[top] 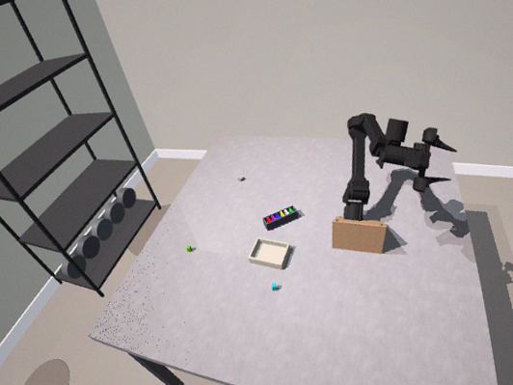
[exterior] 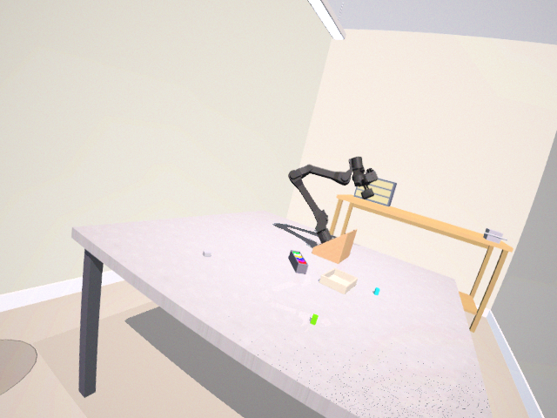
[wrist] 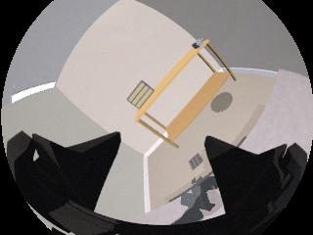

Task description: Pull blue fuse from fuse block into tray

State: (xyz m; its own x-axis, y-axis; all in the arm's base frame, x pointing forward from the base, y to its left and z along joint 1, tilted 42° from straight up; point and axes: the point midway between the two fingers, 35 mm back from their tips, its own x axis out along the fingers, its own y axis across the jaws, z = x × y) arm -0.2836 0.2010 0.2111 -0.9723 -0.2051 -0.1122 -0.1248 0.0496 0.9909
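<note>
Right now my gripper tip is 59 cm short of the blue fuse, 3 cm to the right of it and 35 cm above it. The rest, counted from my gripper tip: cream tray 56 cm ahead, 20 cm to the left, 37 cm below.
</note>
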